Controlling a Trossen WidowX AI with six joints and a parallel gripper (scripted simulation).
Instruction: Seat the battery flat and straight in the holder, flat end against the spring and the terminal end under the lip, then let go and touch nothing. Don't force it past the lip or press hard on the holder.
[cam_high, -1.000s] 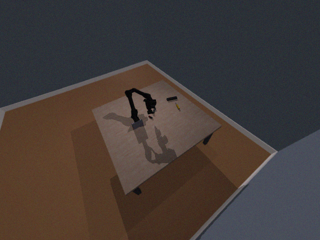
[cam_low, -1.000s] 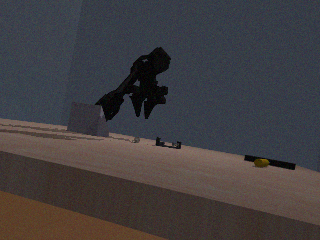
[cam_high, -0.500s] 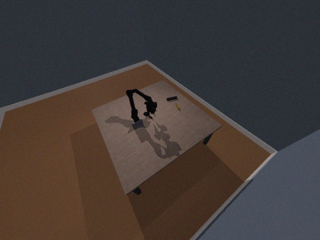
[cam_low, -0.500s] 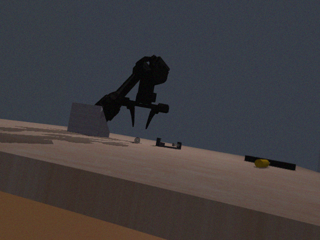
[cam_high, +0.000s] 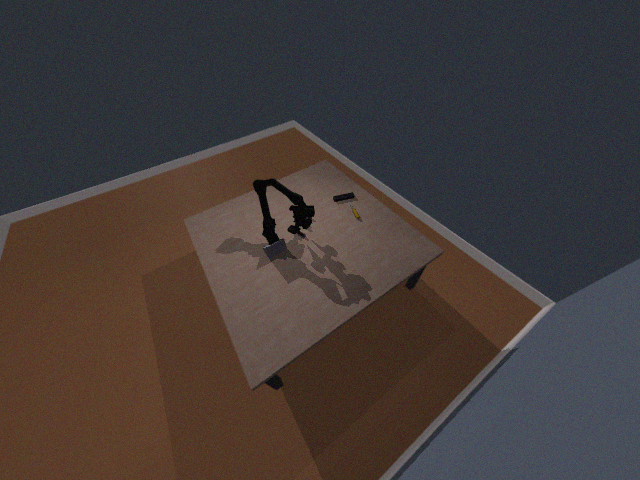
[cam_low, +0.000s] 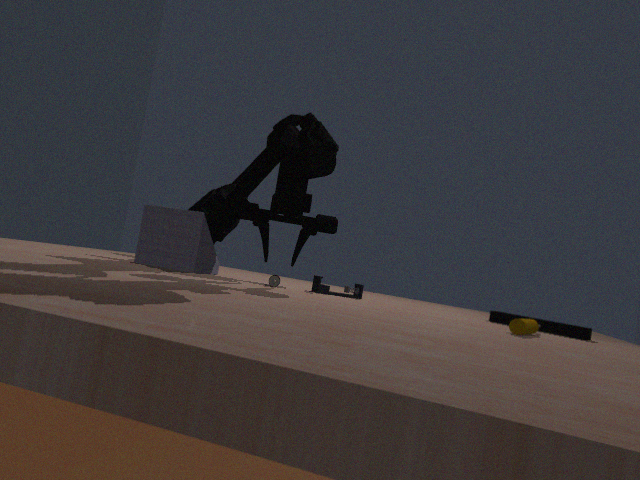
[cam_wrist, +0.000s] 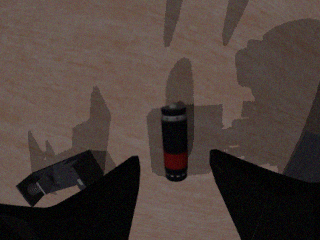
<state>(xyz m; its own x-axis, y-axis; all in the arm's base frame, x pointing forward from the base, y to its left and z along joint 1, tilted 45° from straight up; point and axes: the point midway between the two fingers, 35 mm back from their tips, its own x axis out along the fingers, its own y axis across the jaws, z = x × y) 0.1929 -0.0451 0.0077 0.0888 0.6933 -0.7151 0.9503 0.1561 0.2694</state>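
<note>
My gripper tip is 3 cm above the battery. Also, from my gripper tip: flat black bar (47 cm ahead, 10 cm to the left, 3 cm below).
</note>
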